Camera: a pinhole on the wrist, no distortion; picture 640 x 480 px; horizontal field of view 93.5 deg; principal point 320.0 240.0 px. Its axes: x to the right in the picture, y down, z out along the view. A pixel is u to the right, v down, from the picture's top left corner.
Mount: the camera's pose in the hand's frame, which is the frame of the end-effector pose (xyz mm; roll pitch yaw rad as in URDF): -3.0 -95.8 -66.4 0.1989 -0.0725 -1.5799
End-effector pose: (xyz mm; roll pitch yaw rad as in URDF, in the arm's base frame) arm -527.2 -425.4 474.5 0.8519 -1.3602 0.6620
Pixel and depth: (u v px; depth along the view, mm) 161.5 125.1 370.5
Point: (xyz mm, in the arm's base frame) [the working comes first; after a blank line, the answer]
In the camera's frame: -195.1 -141.4 370.5

-696.9 -695.5 321.0
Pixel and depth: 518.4 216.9 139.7
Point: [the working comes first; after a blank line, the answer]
In the camera's frame: 92.1 -10.7 139.7

-362.6 -516.6 415.9
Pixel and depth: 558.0 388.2 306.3
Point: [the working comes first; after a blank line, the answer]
In the camera's frame: 242.2 150.8 306.3

-216.8 -713.3 544.2
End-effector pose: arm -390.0 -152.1 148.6 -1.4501 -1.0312 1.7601
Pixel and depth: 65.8 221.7 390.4
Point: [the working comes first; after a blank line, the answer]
In the camera's frame: -329.7 -23.7 390.4

-727.1 -72.7 -52.9
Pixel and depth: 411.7 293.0 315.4
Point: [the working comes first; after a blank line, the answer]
In the camera's frame: 96.1 55.5 315.4

-590.3 -369.8 240.6
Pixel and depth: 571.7 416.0 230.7
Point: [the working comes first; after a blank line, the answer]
In the camera's frame: 192.9 134.9 230.7

-513.4 -388.5 369.4
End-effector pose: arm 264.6 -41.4 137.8 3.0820 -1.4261 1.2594
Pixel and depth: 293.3 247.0 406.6
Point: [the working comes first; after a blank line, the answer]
In the camera's frame: -36.1 9.5 406.6

351.9 264.1 17.3
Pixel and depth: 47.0 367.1 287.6
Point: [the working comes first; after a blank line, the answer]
In the camera's frame: -260.8 121.4 287.6

519.6 102.5 168.9
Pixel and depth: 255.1 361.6 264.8
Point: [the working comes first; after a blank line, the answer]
In the camera's frame: -57.1 107.0 264.8

324.4 165.5 157.2
